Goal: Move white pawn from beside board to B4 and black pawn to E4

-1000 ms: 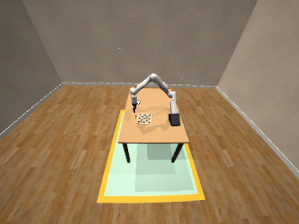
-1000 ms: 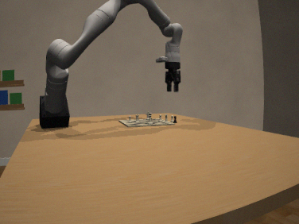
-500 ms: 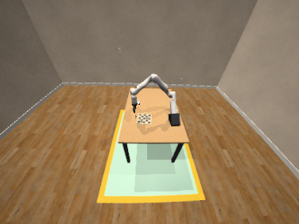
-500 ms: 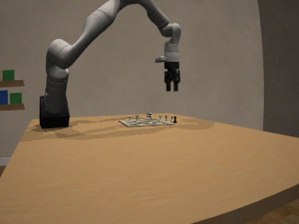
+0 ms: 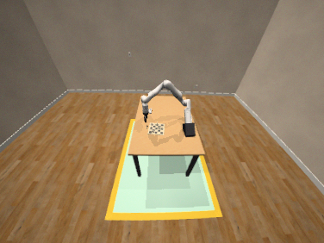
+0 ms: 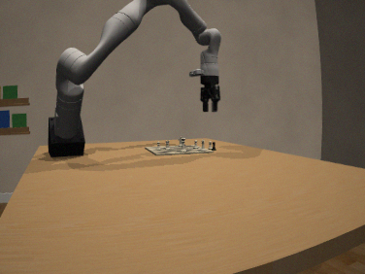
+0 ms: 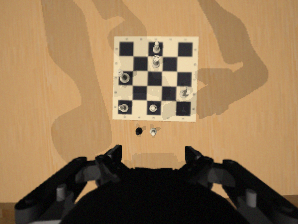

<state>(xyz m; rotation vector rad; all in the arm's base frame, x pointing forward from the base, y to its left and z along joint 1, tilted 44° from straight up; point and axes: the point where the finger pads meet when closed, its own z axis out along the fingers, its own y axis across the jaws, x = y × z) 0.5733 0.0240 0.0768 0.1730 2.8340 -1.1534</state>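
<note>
My gripper is now 1 cm past the black pawn, 4 cm to the left of it and 14 cm above it. The rest, counted from my hand: chessboard 14 cm behind, 2 cm to the left, 15 cm below.
</note>
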